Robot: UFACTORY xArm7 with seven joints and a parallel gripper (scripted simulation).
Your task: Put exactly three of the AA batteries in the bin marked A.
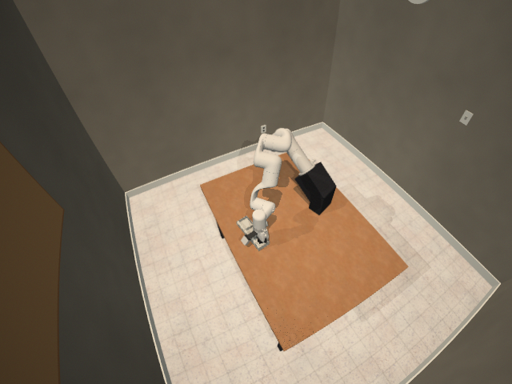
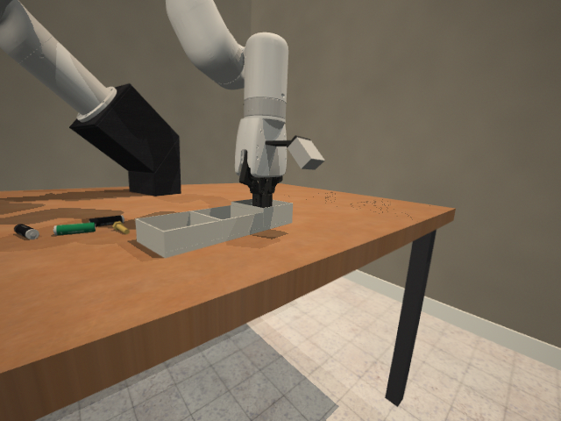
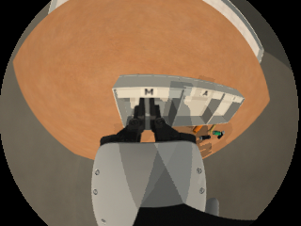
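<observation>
The green battery is 150 mm behind my hand, 250 mm to the right of it and 30 mm below it. From my hand the other things lie so: three-compartment bin (90 mm to the right, 20 mm below); then orange battery (90 mm behind, 130 mm to the right, 30 mm below); then pale piece (120 mm behind, 80 mm to the right, 30 mm below).
</observation>
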